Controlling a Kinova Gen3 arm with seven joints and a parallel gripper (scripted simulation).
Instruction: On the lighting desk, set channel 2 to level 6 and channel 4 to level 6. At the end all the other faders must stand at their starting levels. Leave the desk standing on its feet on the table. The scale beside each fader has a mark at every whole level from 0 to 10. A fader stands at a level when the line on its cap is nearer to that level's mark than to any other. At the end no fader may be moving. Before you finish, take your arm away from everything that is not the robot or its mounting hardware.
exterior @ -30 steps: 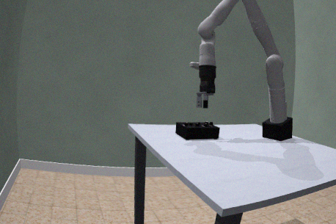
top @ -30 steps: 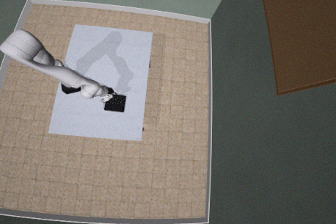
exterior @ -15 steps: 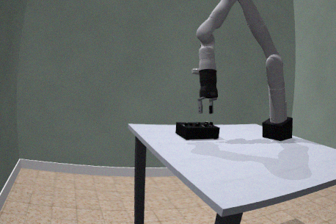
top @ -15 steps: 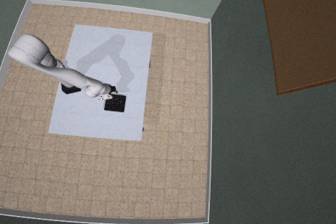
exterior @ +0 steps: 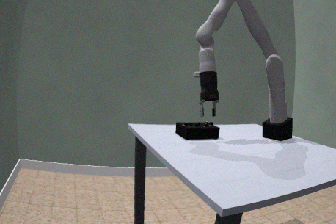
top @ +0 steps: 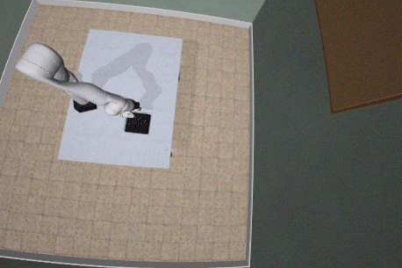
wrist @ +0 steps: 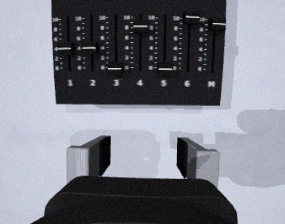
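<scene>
My gripper is now 70 mm to the left of the channel 2 cap, 60 mm above it and 50 mm short of it. Round my hand: channel 4 cap: 90 mm to the right, 60 mm below, 10 mm ahead; channel 3 cap: 60 mm below, 50 mm to the right, 30 mm ahead; channel 5 cap: 60 mm below, 50 mm to the right, 20 mm behind.
</scene>
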